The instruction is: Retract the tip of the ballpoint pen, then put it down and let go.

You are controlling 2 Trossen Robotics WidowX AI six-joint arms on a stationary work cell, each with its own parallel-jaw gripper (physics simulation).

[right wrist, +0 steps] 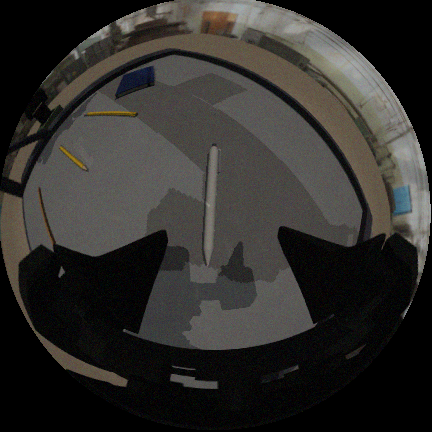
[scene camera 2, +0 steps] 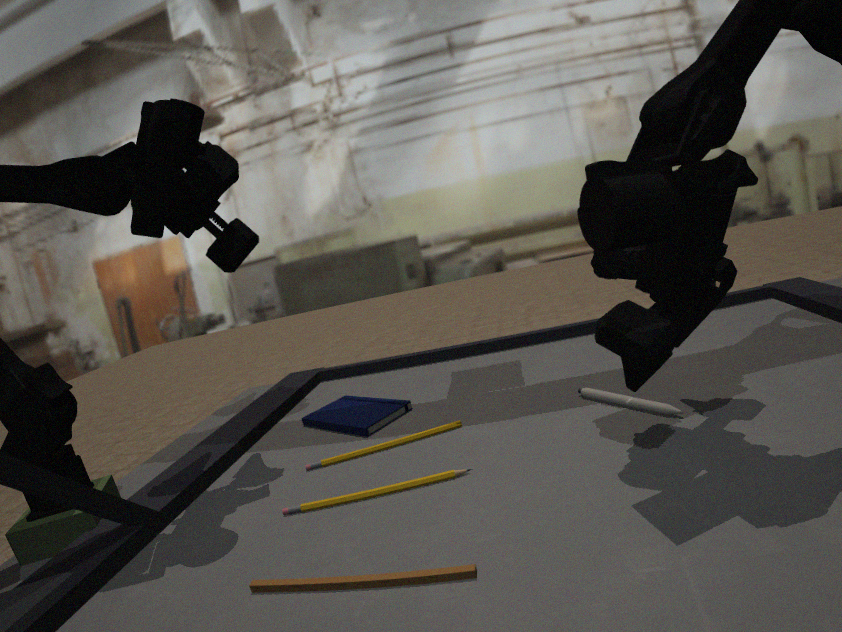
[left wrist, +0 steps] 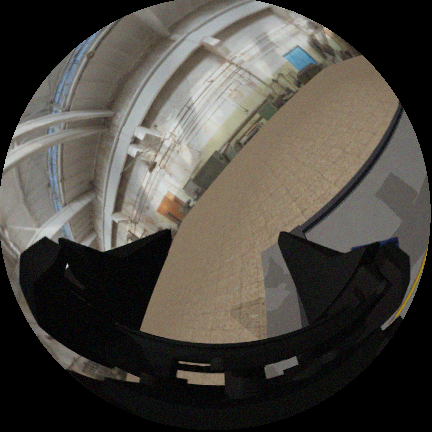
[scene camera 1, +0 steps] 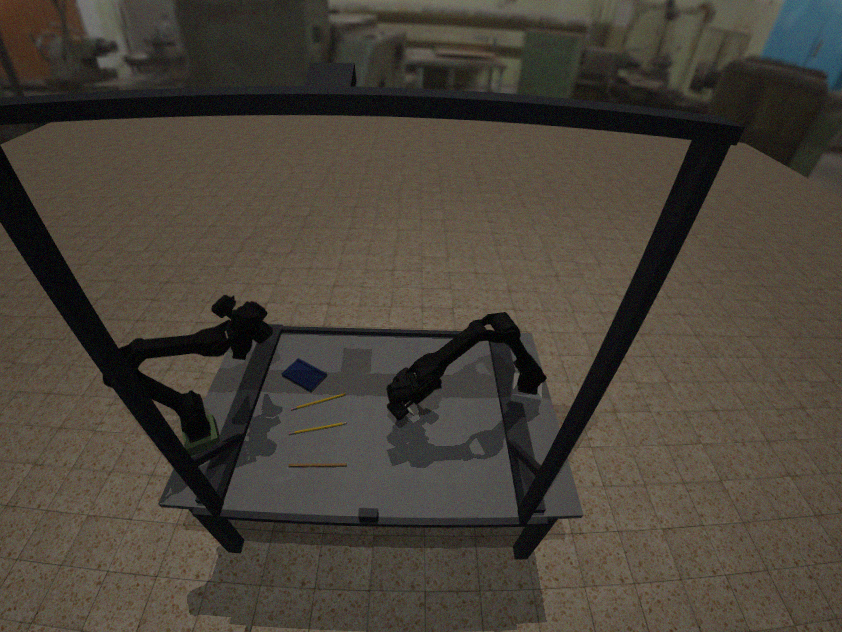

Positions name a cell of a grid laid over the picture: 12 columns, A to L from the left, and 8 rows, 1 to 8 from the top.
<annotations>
My left gripper shows in scene camera 2 (D3), in the left wrist view (G5) and in scene camera 1 (D4); in the right wrist view it is out of frame.
</annotations>
